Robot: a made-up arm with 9 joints. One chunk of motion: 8 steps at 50 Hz.
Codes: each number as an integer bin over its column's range. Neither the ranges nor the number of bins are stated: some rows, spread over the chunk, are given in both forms.
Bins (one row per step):
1: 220 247 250 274 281 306
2: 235 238 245 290 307 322
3: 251 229 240 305 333 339
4: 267 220 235 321 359 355
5: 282 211 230 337 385 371
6: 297 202 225 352 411 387
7: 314 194 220 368 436 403
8: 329 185 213 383 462 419
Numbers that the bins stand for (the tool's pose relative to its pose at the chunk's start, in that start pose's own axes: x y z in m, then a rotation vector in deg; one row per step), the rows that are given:
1: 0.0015 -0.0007 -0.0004 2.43 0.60 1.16
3: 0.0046 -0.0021 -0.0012 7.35 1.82 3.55
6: 0.0091 -0.0042 -0.0024 14.80 3.65 7.02
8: 0.0122 -0.0055 -0.0033 19.71 4.85 9.34
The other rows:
2: 0.0030 -0.0014 -0.0008 4.97 1.21 2.32
4: 0.0061 -0.0028 -0.0016 9.88 2.43 4.70
5: 0.0076 -0.0035 -0.0020 12.42 3.04 5.86
7: 0.0107 -0.0048 -0.0028 17.33 4.24 8.18

